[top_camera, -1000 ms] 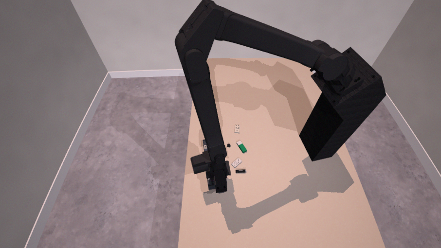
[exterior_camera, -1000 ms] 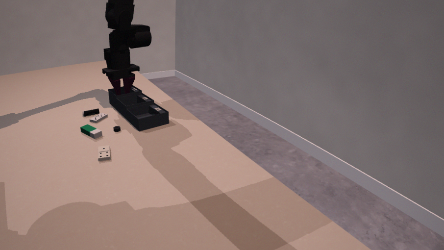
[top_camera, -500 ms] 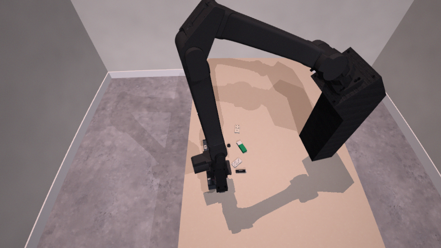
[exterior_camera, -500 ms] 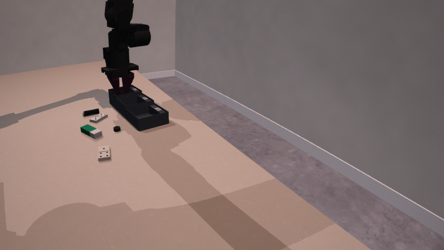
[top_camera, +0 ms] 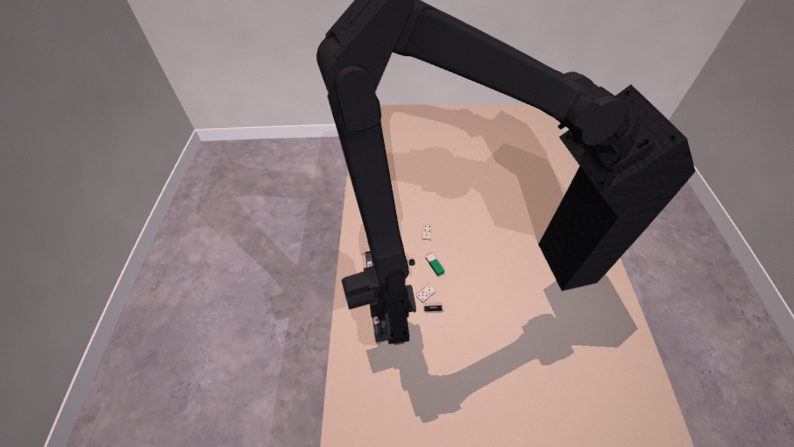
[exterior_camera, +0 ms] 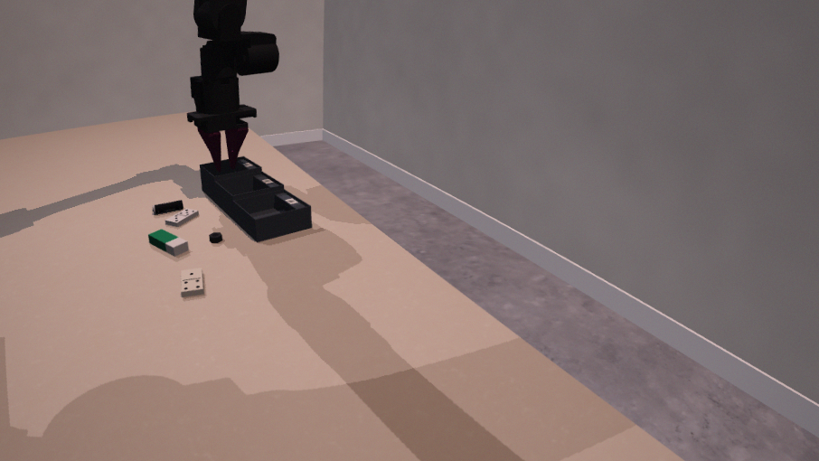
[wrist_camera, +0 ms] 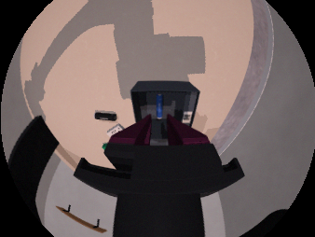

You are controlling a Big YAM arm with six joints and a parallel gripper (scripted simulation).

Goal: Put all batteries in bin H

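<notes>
Now: the blue battery 40 mm below my hand. The rest, counted from my hand: black button cell 170 mm to the right, 80 mm behind, 50 mm below; then three joined black bins 80 mm to the right, 30 mm below, 10 mm ahead; then black battery 110 mm behind, 40 mm below, 20 mm to the right.
</notes>
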